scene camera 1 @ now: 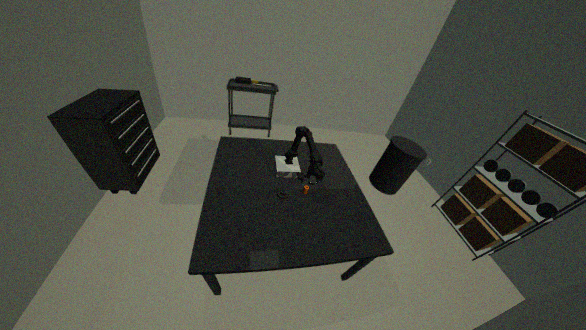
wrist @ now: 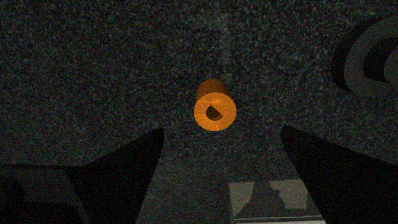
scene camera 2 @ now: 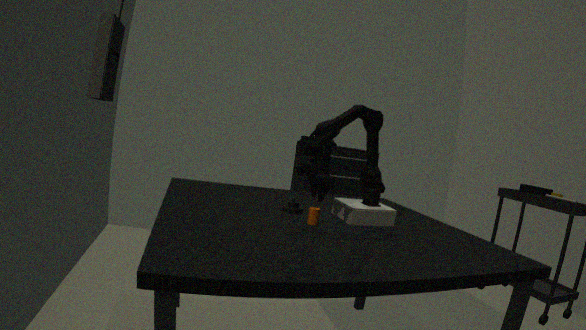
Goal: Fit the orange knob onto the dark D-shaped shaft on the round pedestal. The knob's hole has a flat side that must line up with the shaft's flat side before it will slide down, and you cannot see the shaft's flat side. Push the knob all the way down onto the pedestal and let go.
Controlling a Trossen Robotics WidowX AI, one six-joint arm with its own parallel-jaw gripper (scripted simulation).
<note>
The gripper [wrist: 221, 132] is open and holds nothing. Also in view: an orange knob [wrist: 215, 110].
</note>
